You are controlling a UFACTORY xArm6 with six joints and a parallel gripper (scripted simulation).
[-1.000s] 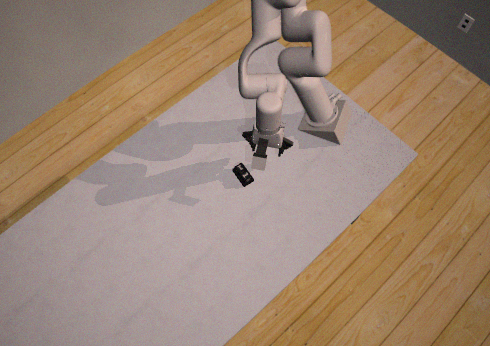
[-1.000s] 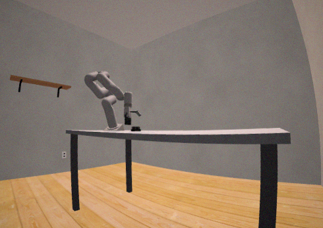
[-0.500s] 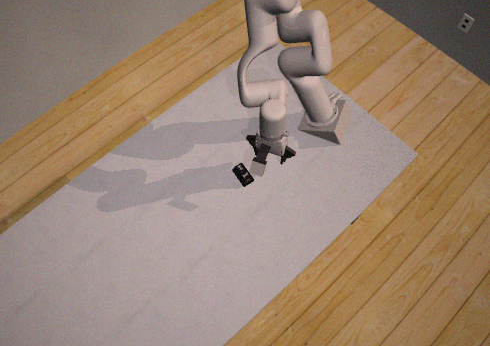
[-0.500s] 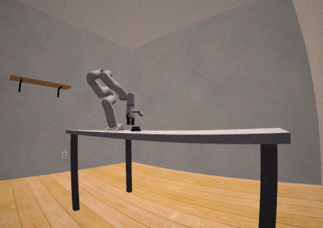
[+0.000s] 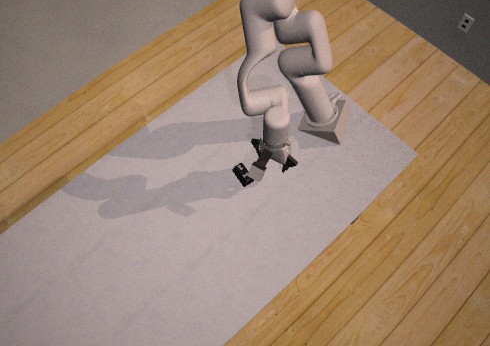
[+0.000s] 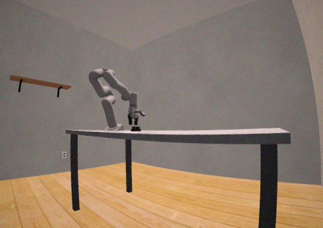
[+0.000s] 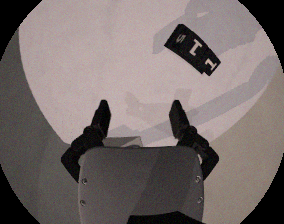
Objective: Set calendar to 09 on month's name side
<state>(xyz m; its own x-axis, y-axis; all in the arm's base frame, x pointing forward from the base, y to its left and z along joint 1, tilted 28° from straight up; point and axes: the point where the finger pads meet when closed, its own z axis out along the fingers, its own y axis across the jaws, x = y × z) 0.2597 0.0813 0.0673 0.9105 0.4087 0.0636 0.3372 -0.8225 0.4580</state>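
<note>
My hand is 100 mm short of the black cube, 30 mm to the left of it and 40 mm above it. Also, from my hand: black date cube 90 mm ahead, 60 mm to the right, 40 mm below.
</note>
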